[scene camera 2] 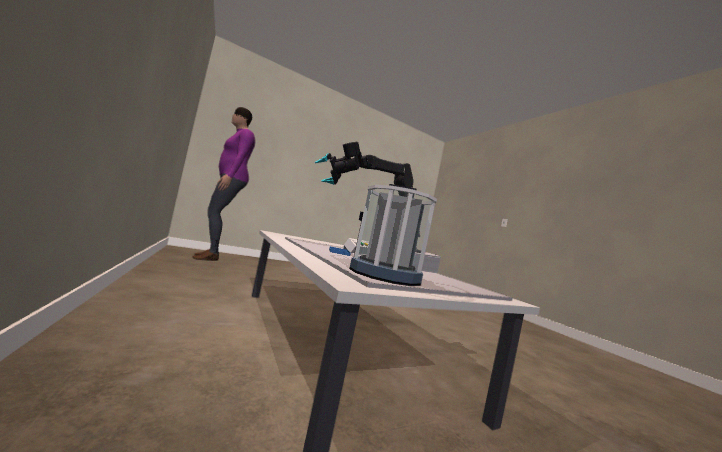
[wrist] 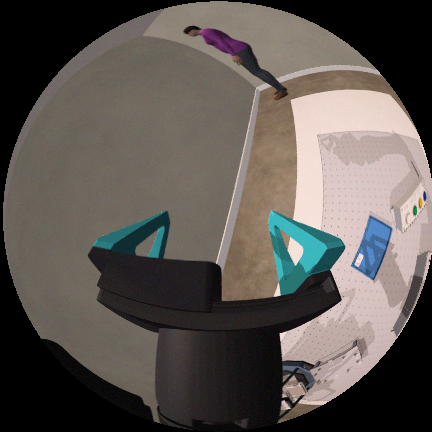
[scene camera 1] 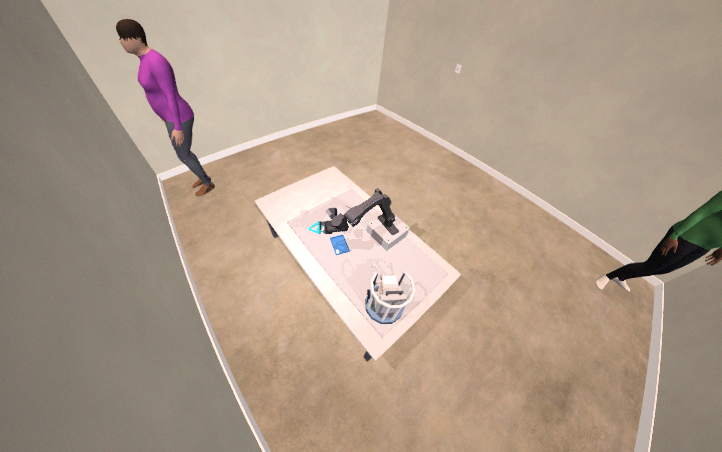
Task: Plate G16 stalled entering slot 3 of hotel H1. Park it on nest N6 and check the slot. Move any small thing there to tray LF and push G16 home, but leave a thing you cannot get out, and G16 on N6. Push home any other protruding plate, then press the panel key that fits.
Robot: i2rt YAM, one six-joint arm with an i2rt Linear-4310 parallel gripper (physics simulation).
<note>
In view: a round plate rack [scene camera 2: 395, 225] and a blue pad [wrist: 375, 238].
The round plate rack shows as well in the wrist view [wrist: 293, 371] and in scene camera 1 [scene camera 1: 385, 309].
</note>
